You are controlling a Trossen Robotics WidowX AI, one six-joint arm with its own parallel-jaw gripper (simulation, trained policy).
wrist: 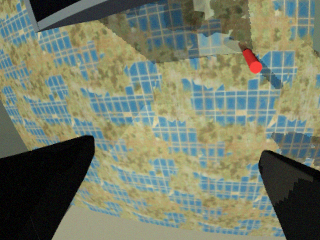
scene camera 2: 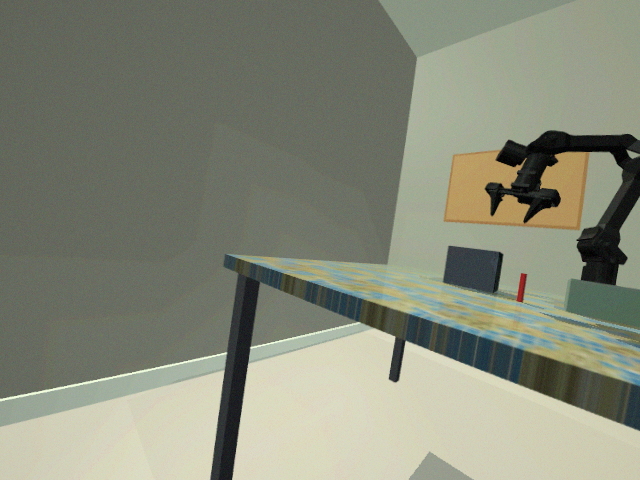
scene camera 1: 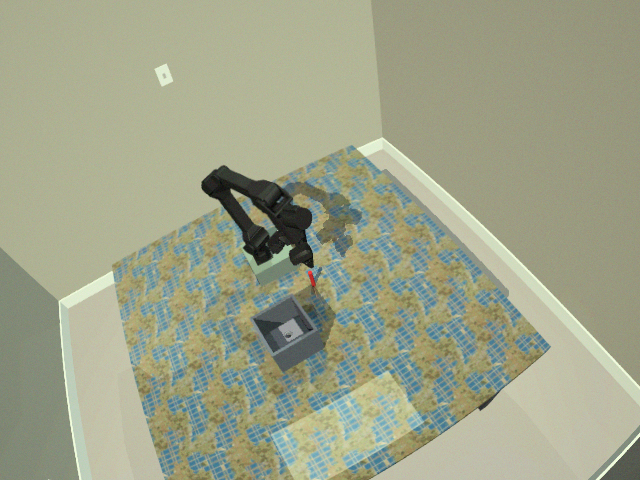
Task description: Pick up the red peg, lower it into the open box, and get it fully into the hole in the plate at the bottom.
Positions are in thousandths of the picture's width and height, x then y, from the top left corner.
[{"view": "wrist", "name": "my gripper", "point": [561,635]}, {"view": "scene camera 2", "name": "my gripper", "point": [793,455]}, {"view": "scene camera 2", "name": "grey box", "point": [748,561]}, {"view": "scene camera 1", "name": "my gripper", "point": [484,536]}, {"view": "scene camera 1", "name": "grey box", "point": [413,672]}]
